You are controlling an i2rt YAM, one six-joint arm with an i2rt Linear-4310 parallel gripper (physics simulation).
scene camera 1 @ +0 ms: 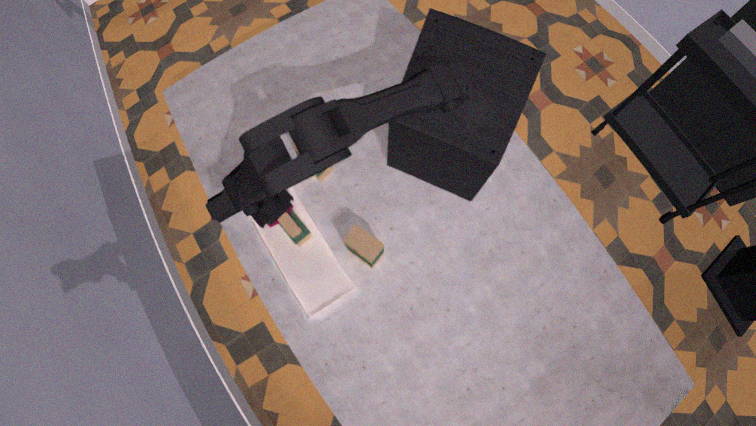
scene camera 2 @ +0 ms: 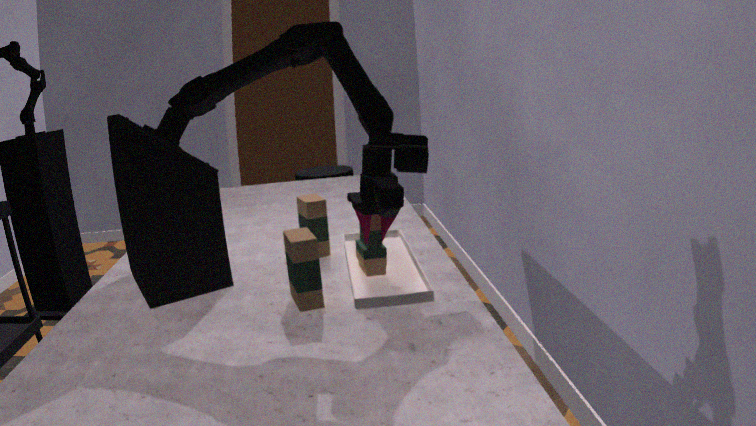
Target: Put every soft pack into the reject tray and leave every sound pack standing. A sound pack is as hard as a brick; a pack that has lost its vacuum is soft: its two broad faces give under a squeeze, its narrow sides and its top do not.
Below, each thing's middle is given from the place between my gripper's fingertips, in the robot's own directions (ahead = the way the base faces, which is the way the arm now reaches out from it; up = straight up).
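Labels:
My hand 2 cm short of the white reject tray [scene camera 1: 316,279], 5 cm to the right of it, 7 cm above it.

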